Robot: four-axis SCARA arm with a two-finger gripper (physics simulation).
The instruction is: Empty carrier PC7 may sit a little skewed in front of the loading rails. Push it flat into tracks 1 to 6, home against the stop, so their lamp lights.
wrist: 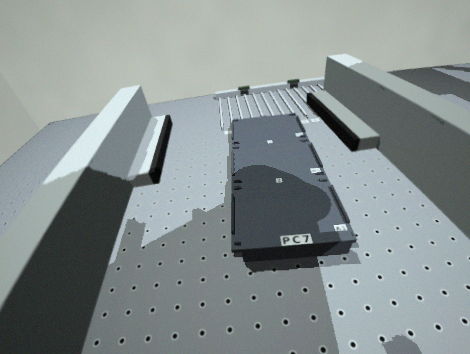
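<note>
Carrier PC7 (270, 215), a dark, empty, flat plate with a white label at its near end, lies on the perforated table between the finger pads in view. Its far end is at the near ends of the pale loading rails (221, 112); whether it overlaps them is hard to tell. The leftmost rail shows left of the carrier. A strip of rails shows between its far end and the pale stop bar (267, 88). Any slight skew is hard to judge. My gripper (237, 91) is shut with nothing held; a gap shows between its black pads. The pads appear above and short of the rails.
Two small dark green blocks (243, 90) (293, 83) sit on the stop bar; neither looks lit. Small white labels (314, 120) lie by the rails' near ends. The perforated table (175, 285) extends around the carrier, with shadows across it. A pale wall stands behind.
</note>
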